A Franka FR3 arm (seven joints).
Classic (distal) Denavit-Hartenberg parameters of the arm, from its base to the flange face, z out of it. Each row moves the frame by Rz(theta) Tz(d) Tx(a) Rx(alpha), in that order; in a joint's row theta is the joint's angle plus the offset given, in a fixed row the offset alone. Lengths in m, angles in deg.
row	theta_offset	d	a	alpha
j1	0	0.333	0	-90
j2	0	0	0	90
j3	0	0.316	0.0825	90
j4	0	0	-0.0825	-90
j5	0	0.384	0	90
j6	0	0	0.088	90
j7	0	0.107	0	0
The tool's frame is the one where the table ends.
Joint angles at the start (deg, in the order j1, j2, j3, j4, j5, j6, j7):
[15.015, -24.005, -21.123, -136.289, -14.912, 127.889, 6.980]
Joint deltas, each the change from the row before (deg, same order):
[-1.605, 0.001, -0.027, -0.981, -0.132, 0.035, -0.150]
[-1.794, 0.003, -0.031, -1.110, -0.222, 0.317, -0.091]
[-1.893, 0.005, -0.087, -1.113, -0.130, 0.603, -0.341]
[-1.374, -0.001, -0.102, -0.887, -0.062, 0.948, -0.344]
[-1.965, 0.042, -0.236, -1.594, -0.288, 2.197, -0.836]
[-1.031, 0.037, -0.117, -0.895, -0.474, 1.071, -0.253]
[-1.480, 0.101, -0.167, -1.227, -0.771, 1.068, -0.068]
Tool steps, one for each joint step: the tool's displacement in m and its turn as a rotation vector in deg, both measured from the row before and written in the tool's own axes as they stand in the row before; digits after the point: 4 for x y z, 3 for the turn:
[-0.0058, 0.0111, 0.0078, -0.452, -1.018, 1.147]
[-0.0061, 0.0122, 0.0085, -0.499, -0.875, 1.314]
[-0.0058, 0.0132, 0.0082, -0.379, -0.626, 1.273]
[-0.0038, 0.0095, 0.0058, -0.169, -0.030, 0.871]
[-0.0059, 0.0134, 0.0096, -0.279, 0.434, 0.785]
[-0.0038, 0.0069, 0.0056, -0.387, 0.095, 0.355]
[-0.0063, 0.0098, 0.0086, -0.656, -0.324, 0.731]

